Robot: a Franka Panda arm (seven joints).
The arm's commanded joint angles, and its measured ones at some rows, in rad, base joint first. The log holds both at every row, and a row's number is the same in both.
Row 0, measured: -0.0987 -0.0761 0.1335 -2.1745 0.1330 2.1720 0.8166
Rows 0 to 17, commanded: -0.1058 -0.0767 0.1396 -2.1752 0.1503 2.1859 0.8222; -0.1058 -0.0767 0.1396 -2.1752 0.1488 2.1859 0.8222; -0.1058 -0.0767 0.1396 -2.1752 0.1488 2.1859 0.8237; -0.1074 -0.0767 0.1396 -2.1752 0.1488 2.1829 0.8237; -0.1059 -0.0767 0.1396 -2.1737 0.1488 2.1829 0.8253; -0.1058 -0.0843 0.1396 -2.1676 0.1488 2.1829 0.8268; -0.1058 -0.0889 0.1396 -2.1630 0.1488 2.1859 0.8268; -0.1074 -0.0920 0.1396 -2.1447 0.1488 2.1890 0.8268; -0.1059 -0.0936 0.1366 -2.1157 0.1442 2.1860 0.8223; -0.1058 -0.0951 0.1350 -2.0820 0.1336 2.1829 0.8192; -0.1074 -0.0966 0.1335 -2.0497 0.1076 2.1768 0.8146; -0.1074 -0.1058 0.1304 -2.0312 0.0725 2.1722 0.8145; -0.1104 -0.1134 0.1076 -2.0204 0.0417 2.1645 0.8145; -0.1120 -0.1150 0.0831 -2.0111 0.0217 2.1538 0.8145; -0.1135 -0.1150 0.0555 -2.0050 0.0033 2.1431 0.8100; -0.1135 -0.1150 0.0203 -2.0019 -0.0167 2.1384 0.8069; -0.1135 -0.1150 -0.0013 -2.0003 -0.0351 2.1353 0.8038; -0.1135 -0.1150 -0.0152 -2.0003 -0.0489 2.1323 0.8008
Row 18, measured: -0.1091 -0.1204 0.0358 -2.0171 0.0003 2.1608 0.8132
